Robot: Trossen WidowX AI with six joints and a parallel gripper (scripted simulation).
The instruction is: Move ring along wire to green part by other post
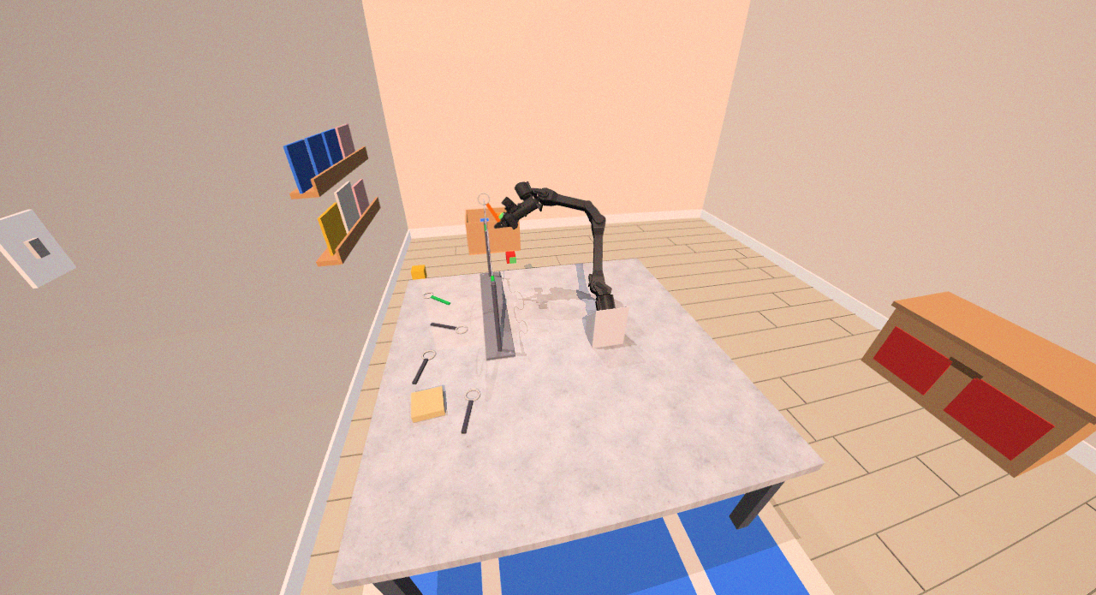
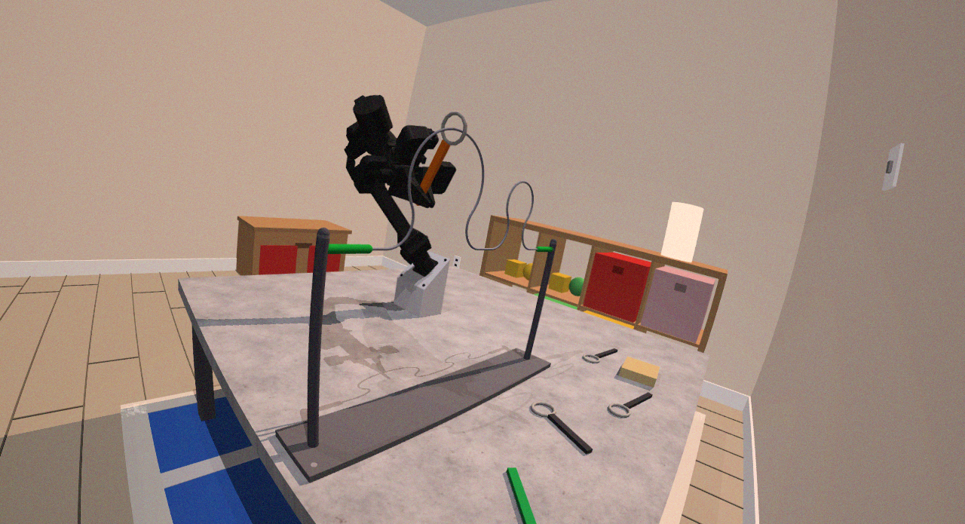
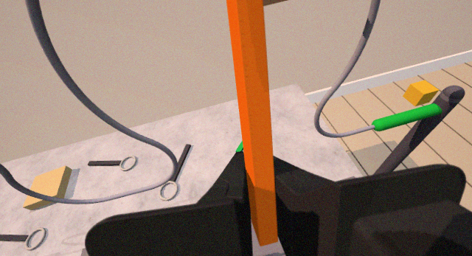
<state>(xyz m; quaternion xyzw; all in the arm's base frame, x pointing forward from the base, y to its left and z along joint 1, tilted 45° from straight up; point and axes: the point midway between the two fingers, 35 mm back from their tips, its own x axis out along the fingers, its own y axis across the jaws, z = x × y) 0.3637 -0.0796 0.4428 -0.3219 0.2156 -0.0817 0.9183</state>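
Right now the ring with orange handle is 90 mm above my gripper tip, 10 mm to the right of it and 10 mm ahead of it. Round my gripper tip: green-handled ring 360 mm below, 320 mm ahead, 40 mm to the right; tan block 610 mm to the left, 350 mm below, 250 mm ahead.
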